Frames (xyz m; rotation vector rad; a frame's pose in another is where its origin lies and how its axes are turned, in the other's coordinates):
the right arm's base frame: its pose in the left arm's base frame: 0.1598 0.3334 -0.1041 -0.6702 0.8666 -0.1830
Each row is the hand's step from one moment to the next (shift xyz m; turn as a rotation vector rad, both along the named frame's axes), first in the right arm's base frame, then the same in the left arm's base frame.
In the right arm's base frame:
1: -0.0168 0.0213 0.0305 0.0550 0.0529 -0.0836
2: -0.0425 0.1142 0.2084 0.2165 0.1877 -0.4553
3: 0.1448 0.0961 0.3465 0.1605 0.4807 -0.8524
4: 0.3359 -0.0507 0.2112 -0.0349 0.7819 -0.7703
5: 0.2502 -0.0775 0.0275 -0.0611 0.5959 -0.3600
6: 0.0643 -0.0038 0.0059 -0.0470 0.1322 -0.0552
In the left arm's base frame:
1: 0.0097 0.0379 0.0118 -0.0335 -0.0203 -0.1062
2: 0.1167 0.2045 0.0531 -0.2249 -0.1554 -0.4633
3: 0.3440 0.1785 0.0070 -0.5941 -0.0895 -0.7889
4: 0.3823 -0.0781 -0.0883 -0.6929 0.2647 -0.8098
5: 0.1913 -0.1502 -0.1010 -0.3791 0.3224 -0.4907
6: 0.0465 -0.0265 -0.0364 -0.0871 0.0968 -0.0760

